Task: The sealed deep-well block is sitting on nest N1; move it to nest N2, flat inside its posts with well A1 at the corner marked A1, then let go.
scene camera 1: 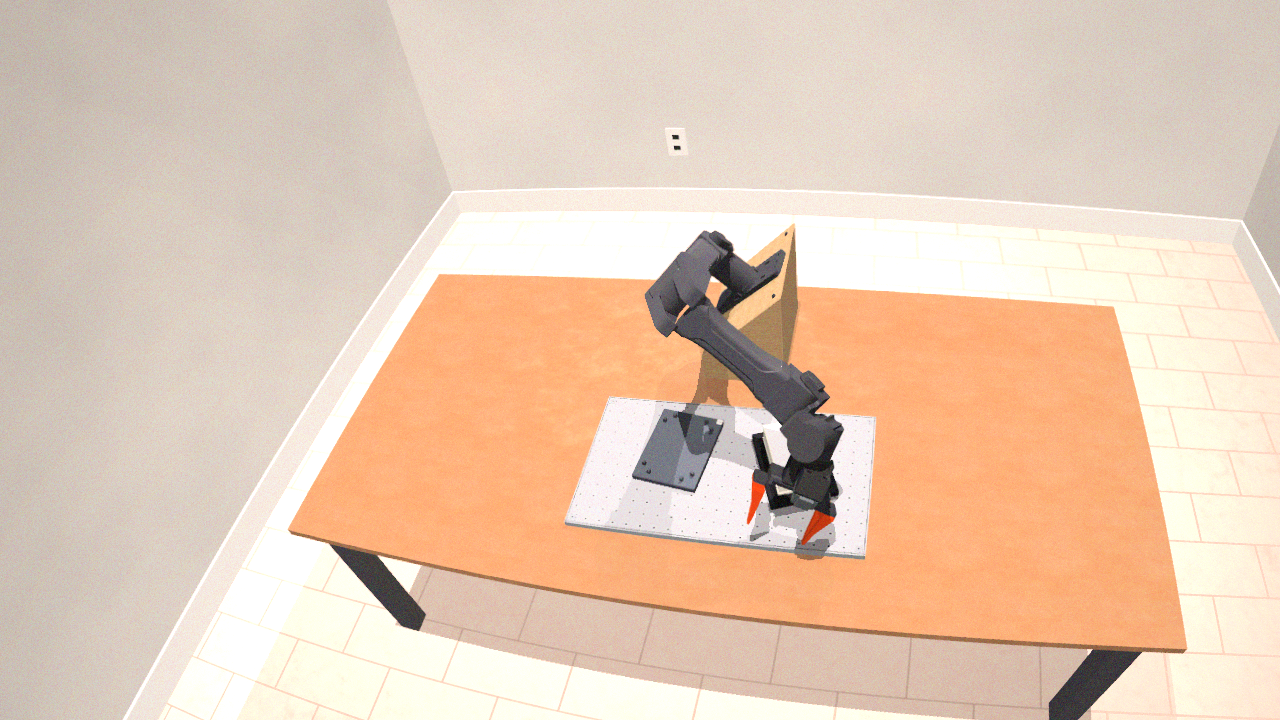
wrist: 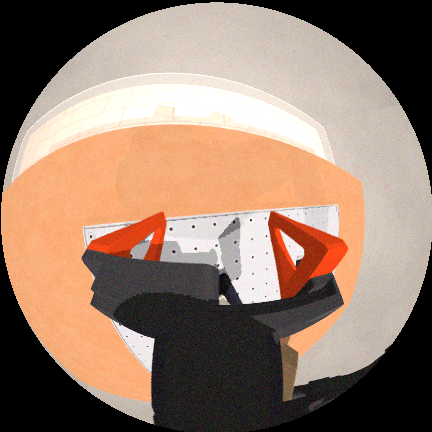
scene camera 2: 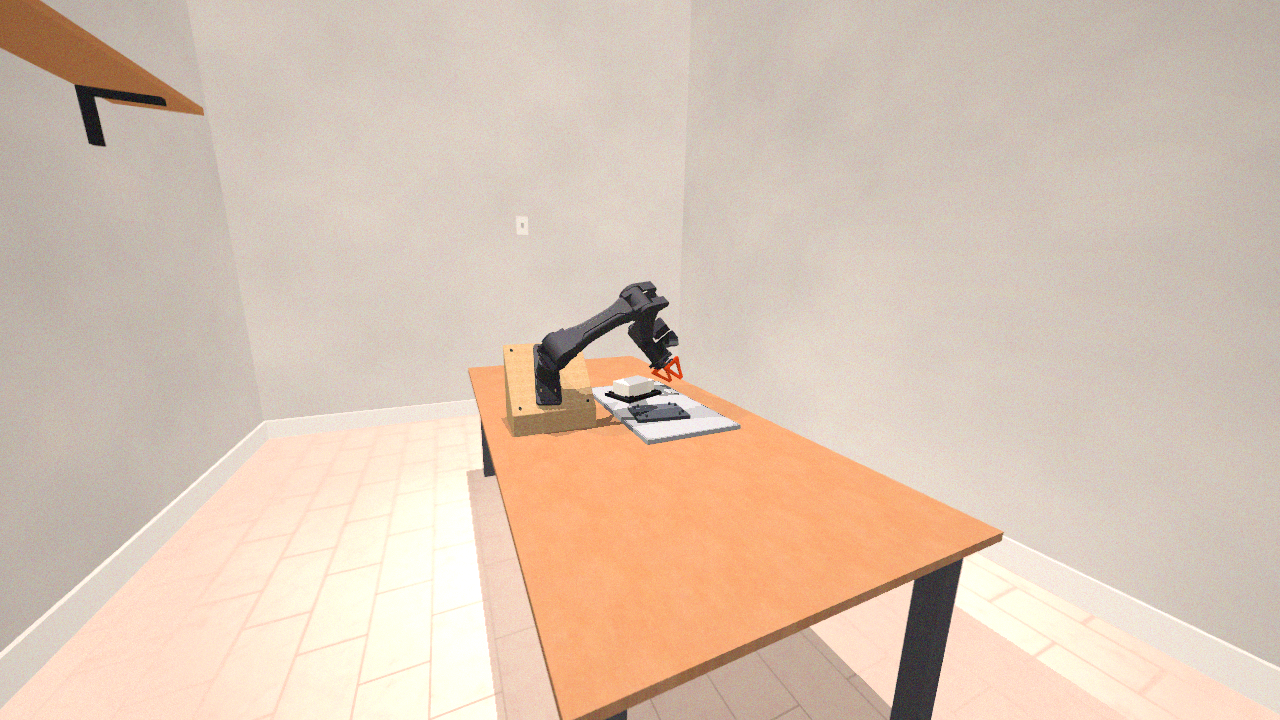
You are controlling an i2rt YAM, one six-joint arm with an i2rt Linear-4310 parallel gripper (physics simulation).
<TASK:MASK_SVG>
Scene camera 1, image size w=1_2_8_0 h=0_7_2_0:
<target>my gripper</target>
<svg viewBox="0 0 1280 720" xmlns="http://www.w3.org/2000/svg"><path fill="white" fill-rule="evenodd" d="M829 487L822 502L818 503L813 509L815 512L803 536L802 545L818 531L833 522L837 515L835 504L830 502ZM783 466L771 463L768 473L759 469L754 470L752 474L751 505L747 524L752 520L764 495L766 480L770 485L775 484L793 491L793 485L782 481ZM817 460L829 462L831 458L820 457Z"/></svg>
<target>white block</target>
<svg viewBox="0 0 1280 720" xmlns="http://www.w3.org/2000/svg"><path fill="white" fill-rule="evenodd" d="M776 485L778 495L793 493L791 490ZM763 425L763 442L769 463L776 463L785 467L790 453L787 448L787 439L779 430L781 427L780 423Z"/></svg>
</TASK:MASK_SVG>
